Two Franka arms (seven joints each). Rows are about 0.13 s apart.
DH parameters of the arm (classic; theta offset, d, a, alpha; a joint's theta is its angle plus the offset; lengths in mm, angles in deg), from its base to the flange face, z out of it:
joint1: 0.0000 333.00 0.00 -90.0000
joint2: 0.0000 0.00 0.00 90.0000
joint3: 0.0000 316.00 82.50 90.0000
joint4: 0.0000 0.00 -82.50 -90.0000
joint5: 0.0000 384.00 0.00 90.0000
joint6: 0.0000 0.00 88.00 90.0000
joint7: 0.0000 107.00 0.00 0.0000
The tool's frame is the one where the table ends.
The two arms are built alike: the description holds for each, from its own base.
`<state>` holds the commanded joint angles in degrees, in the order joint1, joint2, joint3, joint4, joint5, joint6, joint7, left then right.
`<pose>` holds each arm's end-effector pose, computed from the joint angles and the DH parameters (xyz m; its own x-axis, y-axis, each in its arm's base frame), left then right.
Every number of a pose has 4 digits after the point.
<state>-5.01 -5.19 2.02 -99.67 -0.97 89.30 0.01 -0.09 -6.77 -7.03 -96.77 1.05 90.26 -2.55</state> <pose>0.5201 -0.0282 0.5929 0.9945 -0.0528 -0.0903 -0.0511 -0.9985 0.0201 0.5132 -0.0660 0.6320 0.9969 -0.0790 0.0051 -0.0788 -0.9964 -0.0326</pose>
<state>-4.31 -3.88 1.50 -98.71 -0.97 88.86 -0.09 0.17 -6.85 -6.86 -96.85 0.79 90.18 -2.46</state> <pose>0.5262 -0.0272 0.5882 0.9934 -0.0478 -0.1041 -0.0461 -0.9988 0.0185 0.5130 -0.0625 0.6319 0.9973 -0.0730 0.0035 -0.0729 -0.9970 -0.0279</pose>
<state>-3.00 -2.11 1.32 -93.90 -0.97 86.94 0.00 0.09 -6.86 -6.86 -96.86 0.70 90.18 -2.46</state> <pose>0.5356 -0.0174 0.6082 0.9960 -0.0302 -0.0845 -0.0288 -0.9994 0.0178 0.5129 -0.0634 0.6319 0.9972 -0.0744 0.0034 -0.0743 -0.9969 -0.0264</pose>
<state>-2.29 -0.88 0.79 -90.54 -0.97 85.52 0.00 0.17 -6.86 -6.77 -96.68 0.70 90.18 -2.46</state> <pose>0.5410 -0.0160 0.6219 0.9970 -0.0274 -0.0722 -0.0263 -0.9995 0.0171 0.5131 -0.0619 0.6334 0.9974 -0.0715 0.0066 -0.0713 -0.9971 -0.0260</pose>
